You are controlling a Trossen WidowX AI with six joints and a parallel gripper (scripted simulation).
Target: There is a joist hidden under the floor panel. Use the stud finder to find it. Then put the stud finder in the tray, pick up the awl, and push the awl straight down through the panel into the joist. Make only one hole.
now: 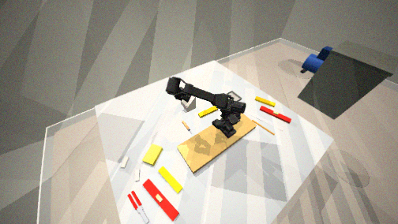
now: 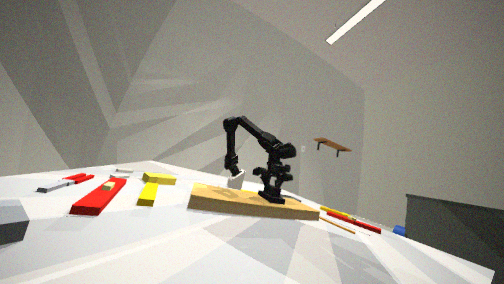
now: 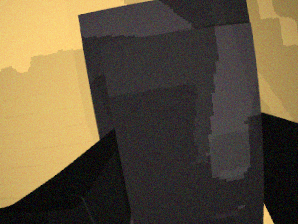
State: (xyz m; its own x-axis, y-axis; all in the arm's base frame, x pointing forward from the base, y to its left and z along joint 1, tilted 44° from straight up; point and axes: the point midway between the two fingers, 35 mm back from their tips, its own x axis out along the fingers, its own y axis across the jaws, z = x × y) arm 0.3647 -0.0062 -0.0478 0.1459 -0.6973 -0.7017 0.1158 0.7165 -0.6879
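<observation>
Now: gripper tip 19 cm past the grey-framed tray, 27 cm to the right of it and 5 cm above it. Also, from my gripper tip: stud finder: 2 cm behind, 2 cm above; then awl: 20 cm behind, 17 cm to the right, 6 cm below; then orange pencil: 15 cm ahead, 23 cm to the left, 6 cm below.
</observation>
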